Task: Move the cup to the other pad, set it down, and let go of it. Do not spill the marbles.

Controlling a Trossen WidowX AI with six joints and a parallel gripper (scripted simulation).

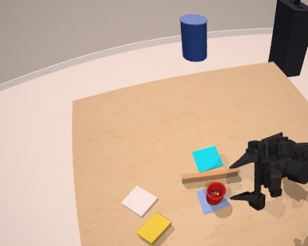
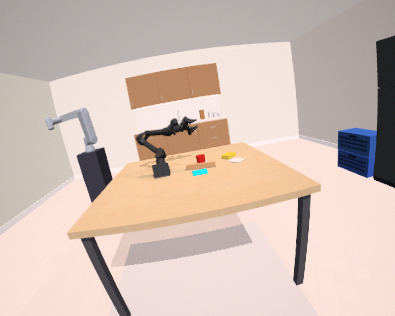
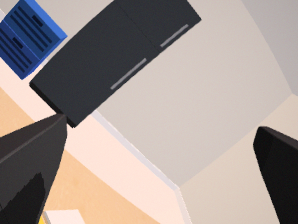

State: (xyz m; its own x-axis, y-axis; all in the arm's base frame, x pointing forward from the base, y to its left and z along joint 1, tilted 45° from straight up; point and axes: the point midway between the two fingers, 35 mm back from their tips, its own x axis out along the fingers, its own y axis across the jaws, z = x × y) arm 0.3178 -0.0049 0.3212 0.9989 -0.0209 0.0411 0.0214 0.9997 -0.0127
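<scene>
My gripper tip is 20 mm past the red cup, 110 mm to the left of it and 290 mm above it. Also, from my gripper tip: wooden bar 40 mm behind, 200 mm to the right, 320 mm below; then pale blue pad 20 mm behind, 110 mm to the right, 340 mm below; then yellow block 220 mm ahead, 40 mm to the right, 310 mm below.
</scene>
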